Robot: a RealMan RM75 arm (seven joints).
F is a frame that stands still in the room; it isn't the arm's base.
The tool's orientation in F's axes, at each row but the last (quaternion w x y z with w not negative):
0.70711 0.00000 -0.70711 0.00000
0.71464 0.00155 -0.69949 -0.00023
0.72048 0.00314 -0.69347 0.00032
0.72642 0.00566 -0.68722 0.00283
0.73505 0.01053 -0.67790 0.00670
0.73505 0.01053 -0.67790 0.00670
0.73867 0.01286 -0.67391 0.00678
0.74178 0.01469 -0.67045 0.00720
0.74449 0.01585 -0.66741 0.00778
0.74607 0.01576 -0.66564 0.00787
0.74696 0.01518 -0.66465 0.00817
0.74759 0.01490 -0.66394 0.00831
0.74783 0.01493 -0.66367 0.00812
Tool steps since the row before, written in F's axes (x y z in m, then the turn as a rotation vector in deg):
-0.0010 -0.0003 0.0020 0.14 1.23 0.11
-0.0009 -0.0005 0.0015 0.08 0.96 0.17
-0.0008 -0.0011 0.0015 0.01 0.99 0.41
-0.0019 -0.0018 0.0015 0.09 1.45 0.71
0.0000 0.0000 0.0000 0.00 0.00 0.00
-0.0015 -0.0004 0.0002 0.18 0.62 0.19
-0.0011 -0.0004 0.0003 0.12 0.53 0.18
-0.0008 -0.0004 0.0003 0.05 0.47 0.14
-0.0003 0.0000 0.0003 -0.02 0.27 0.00
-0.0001 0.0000 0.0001 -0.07 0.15 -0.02
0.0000 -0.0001 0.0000 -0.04 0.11 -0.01
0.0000 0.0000 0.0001 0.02 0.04 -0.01
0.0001 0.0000 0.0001 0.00 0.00 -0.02
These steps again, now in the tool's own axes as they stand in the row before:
0.0020 -0.0003 0.0010 0.11 1.23 -0.14
0.0015 -0.0005 0.0009 0.17 0.96 -0.08
0.0015 -0.0011 0.0009 0.41 0.99 0.00
0.0014 -0.0018 0.0020 0.71 1.45 -0.07
0.0000 0.0000 0.0000 0.00 0.00 0.00
0.0001 -0.0004 0.0015 0.20 0.62 -0.18
0.0002 -0.0004 0.0011 0.19 0.53 -0.12
0.0002 -0.0004 0.0008 0.14 0.47 -0.05
0.0003 0.0000 0.0003 0.00 0.27 0.01
0.0001 0.0000 0.0001 -0.03 0.15 0.06
0.0000 -0.0001 0.0000 -0.02 0.11 0.03
0.0001 0.0000 0.0000 -0.01 0.04 -0.02
0.0001 0.0000 -0.0001 -0.02 0.00 0.00

